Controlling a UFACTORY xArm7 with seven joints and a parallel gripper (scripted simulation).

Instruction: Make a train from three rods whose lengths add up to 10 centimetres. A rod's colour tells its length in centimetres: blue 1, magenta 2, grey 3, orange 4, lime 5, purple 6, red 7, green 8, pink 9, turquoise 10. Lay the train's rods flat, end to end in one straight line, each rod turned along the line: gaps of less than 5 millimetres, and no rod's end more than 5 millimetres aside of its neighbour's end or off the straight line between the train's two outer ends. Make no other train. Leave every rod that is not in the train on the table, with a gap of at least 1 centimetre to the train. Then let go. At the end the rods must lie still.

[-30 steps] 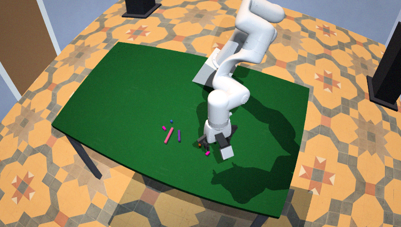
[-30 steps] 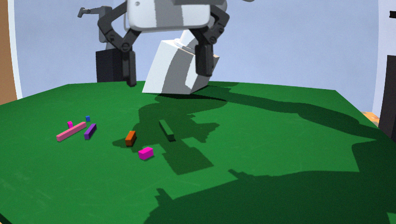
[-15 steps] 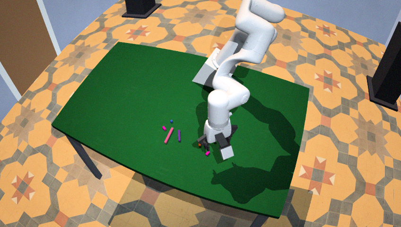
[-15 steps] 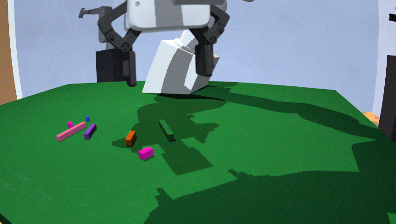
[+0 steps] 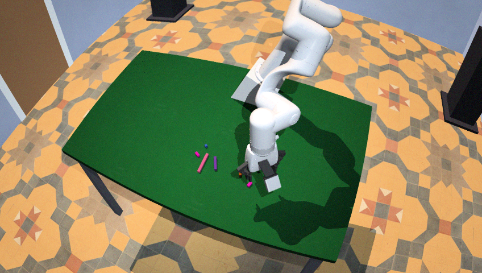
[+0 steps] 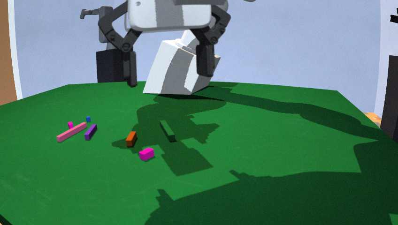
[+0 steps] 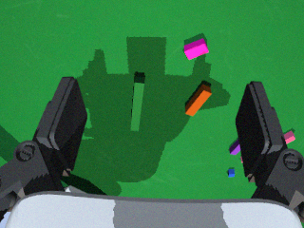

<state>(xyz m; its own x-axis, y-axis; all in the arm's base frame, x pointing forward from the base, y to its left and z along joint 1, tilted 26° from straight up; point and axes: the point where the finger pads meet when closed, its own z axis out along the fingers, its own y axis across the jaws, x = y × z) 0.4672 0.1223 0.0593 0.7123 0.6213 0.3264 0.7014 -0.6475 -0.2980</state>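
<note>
Now: the magenta rod 1 cm behind my hand, 5 cm to the right of it and 11 cm below it. Round my hand: purple rod (5 cm behind, 20 cm to the right, 11 cm below); green rod (10 cm behind, 6 cm to the right, 11 cm below); orange rod (5 cm behind, 10 cm to the right, 11 cm below).
</note>
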